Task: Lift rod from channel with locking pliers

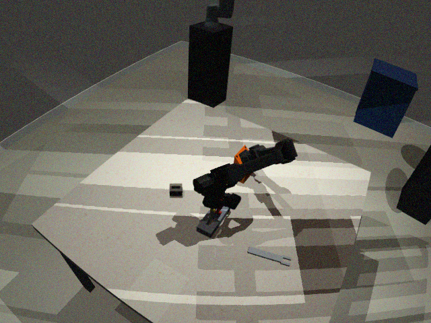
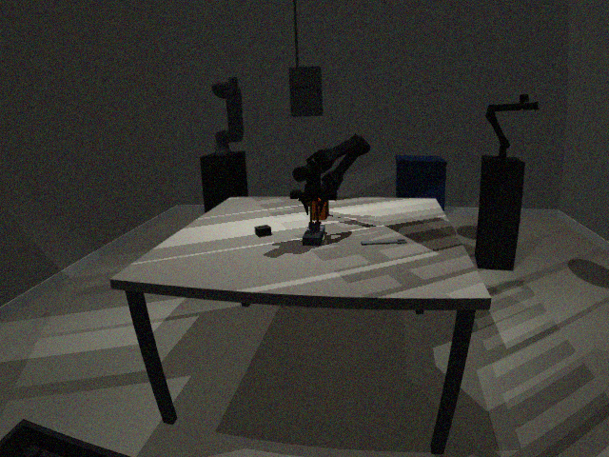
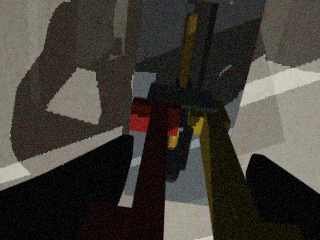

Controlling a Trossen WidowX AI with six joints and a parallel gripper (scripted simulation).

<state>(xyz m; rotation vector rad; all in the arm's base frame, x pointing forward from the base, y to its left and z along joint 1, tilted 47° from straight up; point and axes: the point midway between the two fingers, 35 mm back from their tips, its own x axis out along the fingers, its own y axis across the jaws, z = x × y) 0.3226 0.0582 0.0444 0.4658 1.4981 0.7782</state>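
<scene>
Now: the grey channel block 80 mm below my gripper tip. From my gripper tip the other things lie so: thin yellow rod (90 mm below); dark holster (240 mm to the right, 90 mm below, 10 mm behind); yellow handle (10 mm to the right).
</scene>
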